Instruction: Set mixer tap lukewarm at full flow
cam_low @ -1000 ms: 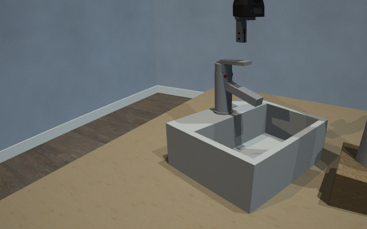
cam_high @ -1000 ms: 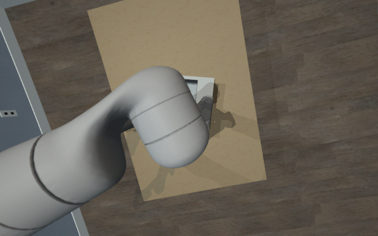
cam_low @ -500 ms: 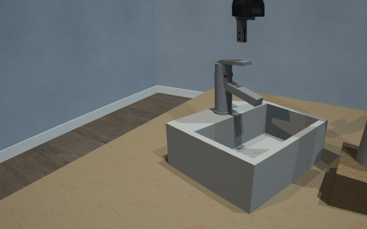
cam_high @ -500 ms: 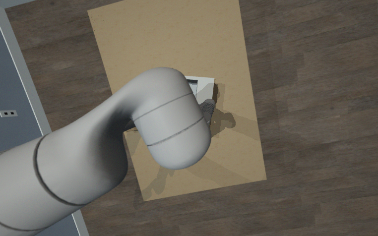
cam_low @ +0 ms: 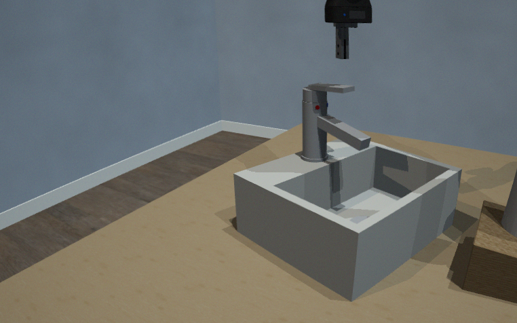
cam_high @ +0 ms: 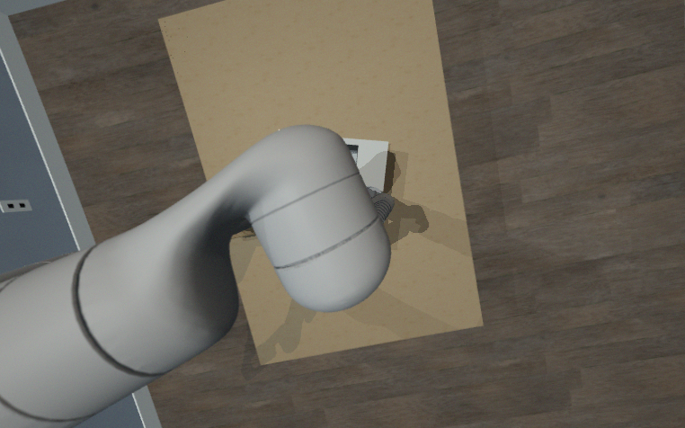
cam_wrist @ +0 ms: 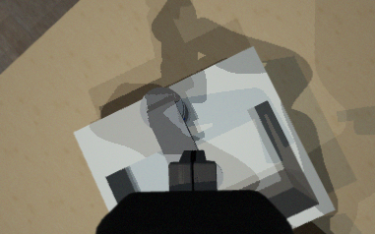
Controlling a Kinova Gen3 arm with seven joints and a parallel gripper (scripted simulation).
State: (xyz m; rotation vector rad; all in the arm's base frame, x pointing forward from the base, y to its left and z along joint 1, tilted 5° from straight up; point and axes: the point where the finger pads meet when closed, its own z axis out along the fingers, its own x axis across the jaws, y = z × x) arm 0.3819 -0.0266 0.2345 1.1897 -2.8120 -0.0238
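Now: hand 2 cm short of the flat lever and 7 cm above it. From my hand the other things lie so: grey square sink: 5 cm behind, 3 cm to the left, 30 cm below; then grey mixer tap: 4 cm ahead, 12 cm below.
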